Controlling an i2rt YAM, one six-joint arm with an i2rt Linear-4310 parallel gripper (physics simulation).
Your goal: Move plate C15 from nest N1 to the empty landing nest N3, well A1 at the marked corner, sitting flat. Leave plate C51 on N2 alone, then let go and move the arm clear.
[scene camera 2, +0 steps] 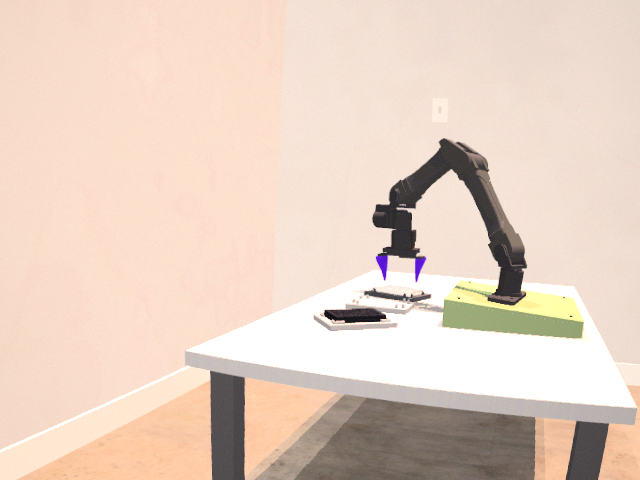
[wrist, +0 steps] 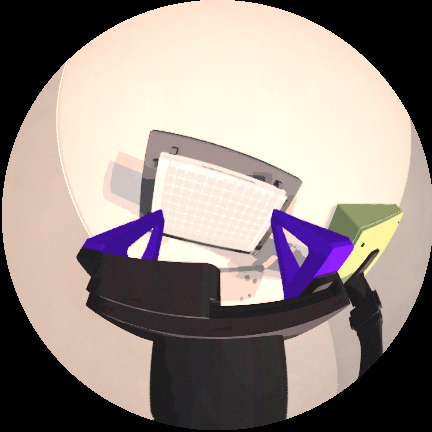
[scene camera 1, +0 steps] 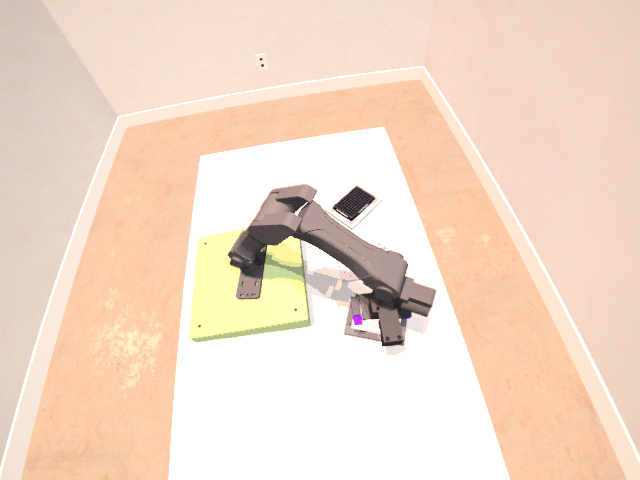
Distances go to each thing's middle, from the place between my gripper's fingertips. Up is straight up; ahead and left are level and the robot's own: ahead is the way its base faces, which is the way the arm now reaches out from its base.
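Black gridded plate [scene camera 1: 357, 200]: counted from my hand, 5 cm behind, 42 cm to the left, 3 cm below.
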